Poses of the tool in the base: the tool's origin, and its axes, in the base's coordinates. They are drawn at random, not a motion.
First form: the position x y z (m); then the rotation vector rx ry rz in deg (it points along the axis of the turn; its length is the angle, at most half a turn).
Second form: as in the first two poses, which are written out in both.
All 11 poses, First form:
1: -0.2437 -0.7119 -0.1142 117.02 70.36 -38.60
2: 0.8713 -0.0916 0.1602 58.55 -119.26 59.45
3: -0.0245 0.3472 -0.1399 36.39 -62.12 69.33
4: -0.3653 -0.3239 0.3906 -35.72 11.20 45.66
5: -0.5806 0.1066 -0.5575 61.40 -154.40 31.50
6: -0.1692 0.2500 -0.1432 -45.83 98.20 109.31
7: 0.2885 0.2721 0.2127 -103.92 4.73 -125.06
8: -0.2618 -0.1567 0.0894 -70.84 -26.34 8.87
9: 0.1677 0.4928 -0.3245 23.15 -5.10 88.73
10: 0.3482 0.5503 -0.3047 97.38 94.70 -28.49
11: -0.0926 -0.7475 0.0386 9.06 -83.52 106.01
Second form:
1: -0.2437 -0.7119 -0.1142 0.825 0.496 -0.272 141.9
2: 0.8713 -0.0916 0.1602 0.402 -0.819 0.408 145.6
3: -0.0245 0.3472 -0.1399 0.364 -0.622 0.694 99.9
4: -0.3653 -0.3239 0.3906 -0.605 0.190 0.773 59.0
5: -0.5806 0.1066 -0.5575 0.363 -0.913 0.186 169.1
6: -0.1692 0.2500 -0.1432 -0.298 0.638 0.710 153.9
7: 0.2885 0.2721 0.2127 -0.639 0.029 -0.769 162.7
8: -0.2618 -0.1567 0.0894 -0.931 -0.346 0.117 76.1
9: 0.1677 0.4928 -0.3245 0.252 -0.056 0.966 91.8
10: 0.3482 0.5503 -0.3047 0.702 0.682 -0.205 138.8
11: -0.0926 -0.7475 0.0386 0.067 -0.617 0.784 135.3
